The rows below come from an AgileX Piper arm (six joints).
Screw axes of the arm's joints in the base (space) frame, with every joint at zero. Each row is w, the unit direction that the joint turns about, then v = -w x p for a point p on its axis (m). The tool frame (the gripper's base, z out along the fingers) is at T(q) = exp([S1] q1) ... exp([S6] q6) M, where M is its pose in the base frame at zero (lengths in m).
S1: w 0 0 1 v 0 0 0
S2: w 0 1 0 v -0.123 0 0
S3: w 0 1 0 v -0.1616 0 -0.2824
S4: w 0.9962 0 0.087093 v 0 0.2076 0
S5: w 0 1 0 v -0.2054 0 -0.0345
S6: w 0.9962 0 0.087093 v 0 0.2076 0
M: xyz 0.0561 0 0.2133 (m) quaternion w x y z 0.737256 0 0.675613 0
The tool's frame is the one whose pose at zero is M.
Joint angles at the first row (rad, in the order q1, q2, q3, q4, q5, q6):
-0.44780, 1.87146, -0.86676, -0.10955, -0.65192, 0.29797
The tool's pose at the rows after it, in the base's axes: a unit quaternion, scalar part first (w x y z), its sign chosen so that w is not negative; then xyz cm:
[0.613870, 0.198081, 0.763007, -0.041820, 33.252, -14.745, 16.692]
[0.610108, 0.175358, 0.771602, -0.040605, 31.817, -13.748, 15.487]
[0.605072, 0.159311, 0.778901, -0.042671, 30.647, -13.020, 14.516]
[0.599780, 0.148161, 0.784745, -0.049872, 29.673, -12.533, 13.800]
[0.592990, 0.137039, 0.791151, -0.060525, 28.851, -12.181, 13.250]
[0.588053, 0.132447, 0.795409, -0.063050, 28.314, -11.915, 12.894]
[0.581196, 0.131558, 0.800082, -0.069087, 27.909, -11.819, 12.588]
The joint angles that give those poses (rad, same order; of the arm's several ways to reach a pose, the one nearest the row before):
-0.44781, 1.85417, -0.79745, -0.18338, -0.73075, 0.29252
-0.44780, 1.84950, -0.71580, -0.21371, -0.79994, 0.26695
-0.44778, 1.84949, -0.65329, -0.22613, -0.85052, 0.23511
-0.44778, 1.84950, -0.60480, -0.22178, -0.88625, 0.19568
-0.44781, 1.84841, -0.56631, -0.21250, -0.90809, 0.15077
-0.44778, 1.84761, -0.54142, -0.21141, -0.92023, 0.13407
-0.44782, 1.84763, -0.52486, -0.19896, -0.92068, 0.11322

